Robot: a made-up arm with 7 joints.
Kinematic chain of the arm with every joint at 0, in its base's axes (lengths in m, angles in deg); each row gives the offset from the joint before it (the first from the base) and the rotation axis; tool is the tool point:
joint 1: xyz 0 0 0.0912 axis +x
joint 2: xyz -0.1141 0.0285 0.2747 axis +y
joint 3: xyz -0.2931 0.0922 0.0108 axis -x
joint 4: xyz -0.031 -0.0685 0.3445 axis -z
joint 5: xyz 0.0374 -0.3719 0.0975 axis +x
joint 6: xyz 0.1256 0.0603 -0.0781 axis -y
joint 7: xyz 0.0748 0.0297 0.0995 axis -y
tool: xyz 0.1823 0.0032 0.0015
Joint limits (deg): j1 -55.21..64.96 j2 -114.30..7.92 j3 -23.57..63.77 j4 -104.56..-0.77 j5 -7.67..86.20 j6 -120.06..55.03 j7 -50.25..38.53
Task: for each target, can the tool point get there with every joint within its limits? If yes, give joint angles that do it. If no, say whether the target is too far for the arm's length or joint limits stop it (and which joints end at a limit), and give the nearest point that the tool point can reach.
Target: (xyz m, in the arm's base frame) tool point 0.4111 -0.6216 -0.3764
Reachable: no: joint limits stop it (at a limit: joint 1, joint 2, joint 3, joint 5, joint 7) | nearest point 0.1177 -0.7397 -0.1210 | short by 0.407 m
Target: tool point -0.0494 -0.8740 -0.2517
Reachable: no: joint limits stop it (at a limit: joint 1, joint 2, joint 7) | nearest point -0.0728 -0.8400 -0.2191 | short by 0.053 m
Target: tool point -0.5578 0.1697 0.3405
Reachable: yes | joints 2.58 -72.56 -0.58 -57.84 65.09 -78.37 -37.60
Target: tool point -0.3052 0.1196 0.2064
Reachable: yes | joints -5.10 -100.40 -16.44 -80.44 18.99 -87.78 -42.53
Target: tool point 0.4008 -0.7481 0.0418
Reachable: no: joint limits stop it (at a limit: joint 1, joint 2, joint 3, joint 5, joint 7) | nearest point 0.2326 -0.7207 0.0924 | short by 0.178 m
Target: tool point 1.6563 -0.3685 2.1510
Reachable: no: too far | nearest point 0.1931 -0.1686 1.0334 | short by 1.852 m
